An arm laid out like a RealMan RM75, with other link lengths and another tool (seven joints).
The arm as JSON. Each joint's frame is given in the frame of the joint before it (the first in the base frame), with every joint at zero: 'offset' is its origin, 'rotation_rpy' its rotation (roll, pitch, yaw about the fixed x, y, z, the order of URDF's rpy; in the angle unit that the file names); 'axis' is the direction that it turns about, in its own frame. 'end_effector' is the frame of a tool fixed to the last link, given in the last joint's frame.
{
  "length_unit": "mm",
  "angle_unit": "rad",
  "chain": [
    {
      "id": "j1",
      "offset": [
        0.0,
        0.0,
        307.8
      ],
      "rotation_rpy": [
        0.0,
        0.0,
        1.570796
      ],
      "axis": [
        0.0,
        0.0,
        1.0
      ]
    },
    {
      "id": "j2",
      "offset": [
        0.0,
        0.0,
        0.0
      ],
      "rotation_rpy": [
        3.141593,
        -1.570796,
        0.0
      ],
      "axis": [
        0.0,
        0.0,
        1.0
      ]
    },
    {
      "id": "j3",
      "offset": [
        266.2,
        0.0,
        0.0
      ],
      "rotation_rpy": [
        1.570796,
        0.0,
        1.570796
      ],
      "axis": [
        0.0,
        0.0,
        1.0
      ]
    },
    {
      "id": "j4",
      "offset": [
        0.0,
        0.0,
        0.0
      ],
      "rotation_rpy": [
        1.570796,
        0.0,
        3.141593
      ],
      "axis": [
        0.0,
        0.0,
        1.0
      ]
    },
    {
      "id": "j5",
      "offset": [
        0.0,
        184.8,
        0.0
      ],
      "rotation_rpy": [
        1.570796,
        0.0,
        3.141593
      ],
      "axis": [
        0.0,
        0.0,
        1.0
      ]
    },
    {
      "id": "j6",
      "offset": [
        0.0,
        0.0,
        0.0
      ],
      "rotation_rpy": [
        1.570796,
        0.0,
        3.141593
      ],
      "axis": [
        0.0,
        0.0,
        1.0
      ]
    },
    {
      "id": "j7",
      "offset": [
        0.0,
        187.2,
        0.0
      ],
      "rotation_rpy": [
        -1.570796,
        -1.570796,
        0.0
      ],
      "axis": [
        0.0,
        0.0,
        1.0
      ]
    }
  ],
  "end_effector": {
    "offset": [
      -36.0,
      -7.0,
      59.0
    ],
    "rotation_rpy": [
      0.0,
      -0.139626,
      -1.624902
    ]
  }
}
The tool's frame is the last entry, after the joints.
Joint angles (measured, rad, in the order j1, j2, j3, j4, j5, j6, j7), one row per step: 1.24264, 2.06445, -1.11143, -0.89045, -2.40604, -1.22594, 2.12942; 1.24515, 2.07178, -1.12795, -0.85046, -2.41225, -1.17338, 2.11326; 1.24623, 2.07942, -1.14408, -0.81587, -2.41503, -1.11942, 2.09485; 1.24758, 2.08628, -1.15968, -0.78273, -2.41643, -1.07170, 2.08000; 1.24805, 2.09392, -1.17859, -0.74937, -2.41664, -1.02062, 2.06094; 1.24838, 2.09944, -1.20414, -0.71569, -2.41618, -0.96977, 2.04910; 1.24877, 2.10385, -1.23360, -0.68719, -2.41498, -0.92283, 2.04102; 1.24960, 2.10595, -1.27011, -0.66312, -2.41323, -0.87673, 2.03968; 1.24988, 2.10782, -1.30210, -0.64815, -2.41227, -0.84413, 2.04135; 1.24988, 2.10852, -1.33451, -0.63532, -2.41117, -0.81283, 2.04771; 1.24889, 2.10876, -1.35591, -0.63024, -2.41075, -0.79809, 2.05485; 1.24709, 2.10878, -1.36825, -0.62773, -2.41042, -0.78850, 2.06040; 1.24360, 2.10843, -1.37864, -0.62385, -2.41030, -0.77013, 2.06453; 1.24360, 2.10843, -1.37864, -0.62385, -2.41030, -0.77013, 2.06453; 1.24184, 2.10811, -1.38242, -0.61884, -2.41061, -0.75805, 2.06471; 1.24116, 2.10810, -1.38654, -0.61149, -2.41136, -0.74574, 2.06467
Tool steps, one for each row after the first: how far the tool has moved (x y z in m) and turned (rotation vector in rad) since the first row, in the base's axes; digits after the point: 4 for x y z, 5 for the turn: 0.0050, 0.0043, -0.0069, 0.01579, -0.01217, 0.00317; 0.0085, 0.0086, -0.0128, 0.03463, -0.02105, 0.01177; 0.0124, 0.0118, -0.0185, 0.04944, -0.03033, 0.01745; 0.0164, 0.0147, -0.0245, 0.06545, -0.04256, 0.02853; 0.0215, 0.0175, -0.0301, 0.08158, -0.05849, 0.03653; 0.0257, 0.0199, -0.0349, 0.09711, -0.07599, 0.04711; 0.0291, 0.0225, -0.0385, 0.11480, -0.09541, 0.05984; 0.0313, 0.0238, -0.0414, 0.12663, -0.11213, 0.07197; 0.0333, 0.0253, -0.0434, 0.13952, -0.12683, 0.08173; 0.0348, 0.0255, -0.0448, 0.14462, -0.13627, 0.08623; 0.0361, 0.0259, -0.0454, 0.14879, -0.14046, 0.08696; 0.0376, 0.0278, -0.0446, 0.16091, -0.14139, 0.08734; 0.0376, 0.0278, -0.0446, 0.16091, -0.14139, 0.08734; 0.0391, 0.0293, -0.0439, 0.16878, -0.14231, 0.08685; 0.0409, 0.0306, -0.0436, 0.17570, -0.14482, 0.08629
